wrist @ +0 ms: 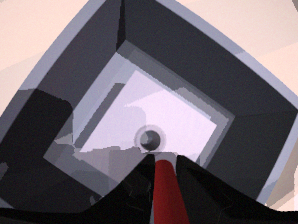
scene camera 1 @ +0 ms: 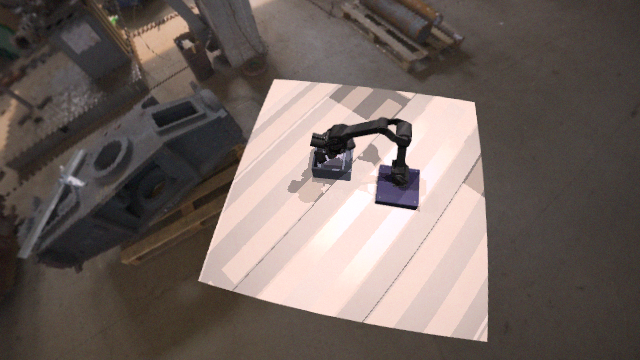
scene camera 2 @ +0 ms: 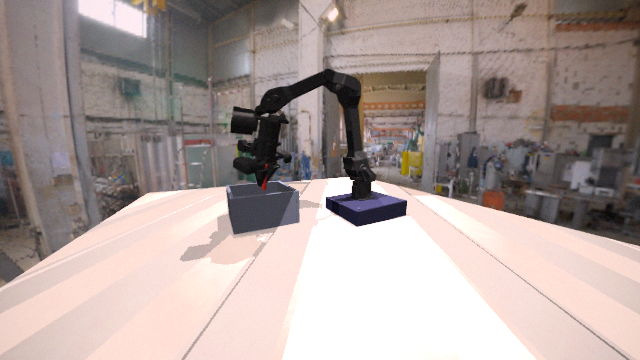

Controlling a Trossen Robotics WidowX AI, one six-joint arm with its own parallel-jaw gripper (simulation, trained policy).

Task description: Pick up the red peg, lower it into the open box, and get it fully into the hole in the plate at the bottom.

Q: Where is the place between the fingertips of my gripper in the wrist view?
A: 165,161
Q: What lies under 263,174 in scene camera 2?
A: My gripper.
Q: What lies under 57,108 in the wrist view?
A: A grey box.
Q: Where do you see a grey box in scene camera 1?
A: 318,170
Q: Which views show the grey box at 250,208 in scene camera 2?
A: The wrist view, scene camera 1 and scene camera 2: all of them.
